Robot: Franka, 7 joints.
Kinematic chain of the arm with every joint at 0, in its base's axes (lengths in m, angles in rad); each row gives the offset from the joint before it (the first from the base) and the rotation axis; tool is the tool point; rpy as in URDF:
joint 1: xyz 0 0 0.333 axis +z
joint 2: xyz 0 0 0 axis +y
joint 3: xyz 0 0 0.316 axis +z
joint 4: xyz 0.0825 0 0 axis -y
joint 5: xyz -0.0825 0 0.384 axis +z
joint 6: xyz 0 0 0 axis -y
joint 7: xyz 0.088 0 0 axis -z
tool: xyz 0 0 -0.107 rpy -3.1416 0 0
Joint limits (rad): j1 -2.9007..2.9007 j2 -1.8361..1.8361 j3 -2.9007..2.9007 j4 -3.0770..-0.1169 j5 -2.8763..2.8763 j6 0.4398..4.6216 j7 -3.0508..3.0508
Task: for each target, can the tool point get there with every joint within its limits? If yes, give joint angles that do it. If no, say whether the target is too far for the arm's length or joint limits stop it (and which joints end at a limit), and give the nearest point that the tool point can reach.
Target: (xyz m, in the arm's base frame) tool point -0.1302 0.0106 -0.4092
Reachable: no: joint limits stop it (at a limit: joint 1, joint 2) | nearest point -0.1469 0.0169 -0.3426 | short by 0.069 m
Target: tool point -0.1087 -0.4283 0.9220
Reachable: yes | joints 1.6160 -1.3176 0.0342 -1.3488 -1.0274 3.6899 1.4062
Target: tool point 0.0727 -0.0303 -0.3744
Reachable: no: joint limits stop it (at a limit: joint 2) | nearest point 0.0892 -0.0372 -0.3269 | short by 0.051 m
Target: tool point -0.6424 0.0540 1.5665
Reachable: no: too far | nearest point -0.3960 0.0333 1.0933 | short by 0.534 m
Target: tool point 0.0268 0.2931 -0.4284
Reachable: no: joint limits stop it (at a limit: joint 2) | nearest point 0.0267 0.2919 -0.3607 | short by 0.068 m
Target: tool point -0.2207 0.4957 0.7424
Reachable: yes | joints -2.1421 -0.3341 -1.6952 -1.6224 -2.4385 0.8300 -1.6617
